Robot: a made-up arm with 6 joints. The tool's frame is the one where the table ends. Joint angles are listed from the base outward.
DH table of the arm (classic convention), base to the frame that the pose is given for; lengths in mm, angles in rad. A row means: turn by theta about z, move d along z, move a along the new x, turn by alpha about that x. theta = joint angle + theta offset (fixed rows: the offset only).
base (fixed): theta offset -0.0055; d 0; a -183; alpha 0
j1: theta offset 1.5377; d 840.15; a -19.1; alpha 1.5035
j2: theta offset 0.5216; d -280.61; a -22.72; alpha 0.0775
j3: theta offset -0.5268; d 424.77; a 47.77; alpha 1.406
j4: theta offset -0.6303; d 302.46; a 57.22; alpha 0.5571
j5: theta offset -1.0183; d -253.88; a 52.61; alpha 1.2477
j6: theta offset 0.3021; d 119.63; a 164; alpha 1.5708
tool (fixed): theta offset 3.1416; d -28; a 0; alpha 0
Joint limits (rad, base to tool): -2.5..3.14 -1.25..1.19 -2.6..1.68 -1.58..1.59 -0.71..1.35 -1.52..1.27
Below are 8 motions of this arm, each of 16 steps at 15 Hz.
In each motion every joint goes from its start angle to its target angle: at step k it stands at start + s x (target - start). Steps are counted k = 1, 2, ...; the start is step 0. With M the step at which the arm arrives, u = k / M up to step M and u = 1 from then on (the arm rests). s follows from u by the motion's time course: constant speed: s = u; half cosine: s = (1 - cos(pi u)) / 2; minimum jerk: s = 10 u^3 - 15 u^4 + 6 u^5.
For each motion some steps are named. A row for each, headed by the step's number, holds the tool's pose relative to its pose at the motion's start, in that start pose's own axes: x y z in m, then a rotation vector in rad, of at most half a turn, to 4 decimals.
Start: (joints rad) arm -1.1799 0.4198 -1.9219 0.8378 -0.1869 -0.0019
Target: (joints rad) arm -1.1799 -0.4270 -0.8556 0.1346 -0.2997 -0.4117
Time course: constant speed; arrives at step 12
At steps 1, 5, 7, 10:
1: -0.0007 -0.0079 0.0060 0.0014 0.0569 0.0679
5: 0.0088 -0.0393 0.0291 -0.0098 0.2789 0.3384
7: 0.0203 -0.0534 0.0395 -0.0252 0.3846 0.4729
10: 0.0442 -0.0707 0.0531 -0.0606 0.5335 0.6735

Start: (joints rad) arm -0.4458 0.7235 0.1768 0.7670 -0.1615 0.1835
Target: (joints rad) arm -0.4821 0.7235 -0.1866 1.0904 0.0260 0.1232
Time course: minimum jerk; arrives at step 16
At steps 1, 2, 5, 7, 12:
1: 0.0000 0.0001 -0.0001 -0.0008 -0.0006 -0.0010
2: 0.0000 0.0006 -0.0005 -0.0056 -0.0042 -0.0069
5: 0.0011 0.0063 -0.0065 -0.0614 -0.0483 -0.0780
7: 0.0042 0.0136 -0.0152 -0.1260 -0.1069 -0.1674
12: 0.0214 0.0305 -0.0420 -0.2628 -0.2714 -0.3948

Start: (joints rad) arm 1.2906 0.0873 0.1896 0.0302 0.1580 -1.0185
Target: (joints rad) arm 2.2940 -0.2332 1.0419 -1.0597 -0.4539 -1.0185
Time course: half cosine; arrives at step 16
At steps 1, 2, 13, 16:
1: -0.0001 -0.0020 0.0005 -0.0180 0.0045 0.0177
2: -0.0002 -0.0077 0.0022 -0.0714 0.0178 0.0700
13: 0.0816 0.0800 0.0700 -1.6195 0.3103 1.7225
16: 0.0756 0.1057 0.0607 -1.7497 0.3105 1.8897

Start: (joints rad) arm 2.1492 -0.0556 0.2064 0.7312 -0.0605 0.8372
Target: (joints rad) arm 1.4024 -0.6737 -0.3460 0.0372 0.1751 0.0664
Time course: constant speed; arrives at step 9
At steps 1, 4, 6, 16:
1: 0.0113 -0.0301 -0.0081 -0.1037 -0.0127 0.0636
4: 0.0374 -0.1227 0.0010 -0.4977 0.0379 0.2176
6: 0.0462 -0.1742 0.0335 -0.8105 0.1454 0.2734
16: 0.0483 -0.2156 0.1067 -1.3169 0.4095 0.2688

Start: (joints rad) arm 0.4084 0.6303 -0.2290 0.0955 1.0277 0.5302
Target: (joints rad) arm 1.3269 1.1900 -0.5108 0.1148 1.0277 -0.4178
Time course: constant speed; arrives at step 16
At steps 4, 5, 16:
4: -0.0232 -0.0500 0.0903 0.1330 0.3279 0.1816
5: -0.0242 -0.0659 0.1117 0.1577 0.4104 0.2330
16: 0.0898 -0.2497 0.2726 0.1646 1.2904 0.9202

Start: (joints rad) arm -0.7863 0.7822 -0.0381 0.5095 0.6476 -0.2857
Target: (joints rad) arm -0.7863 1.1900 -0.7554 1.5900 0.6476 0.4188
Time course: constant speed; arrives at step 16
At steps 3, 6, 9, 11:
3: 0.0164 0.0427 -0.0264 0.0047 -0.1474 -0.1962
6: 0.0442 0.0805 -0.0503 -0.0049 -0.2959 -0.3935
9: 0.0816 0.1112 -0.0700 -0.0285 -0.4417 -0.5924
11: 0.1107 0.1266 -0.0802 -0.0519 -0.5352 -0.7260

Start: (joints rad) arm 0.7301 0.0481 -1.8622 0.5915 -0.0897 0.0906
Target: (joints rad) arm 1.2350 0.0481 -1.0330 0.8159 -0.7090 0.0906
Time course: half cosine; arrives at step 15
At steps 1, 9, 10, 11, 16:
1: 0.0011 0.0003 0.0012 0.0132 0.0015 0.0018
9: 0.0570 0.0040 0.0535 0.7958 0.0053 0.2264
10: 0.0645 0.0048 0.0583 0.9100 -0.0073 0.2787
11: 0.0710 0.0063 0.0622 1.0101 -0.0209 0.3289
16: 0.0833 0.0112 0.0696 1.2025 -0.0535 0.4369

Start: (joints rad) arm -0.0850 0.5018 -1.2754 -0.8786 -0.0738 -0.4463
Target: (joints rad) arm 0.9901 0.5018 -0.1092 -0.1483 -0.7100 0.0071
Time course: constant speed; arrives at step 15
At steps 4, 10, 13, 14, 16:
4: 0.0429 -0.0074 0.0154 0.0452 -0.4472 0.2170
10: 0.1076 0.0251 0.0691 0.1932 -0.9811 0.7400
13: 0.1272 0.0685 0.1006 0.3167 -1.1472 1.0725
14: 0.1301 0.0869 0.1100 0.3668 -1.1823 1.1904
16: 0.1309 0.1070 0.1183 0.4216 -1.2060 1.3107

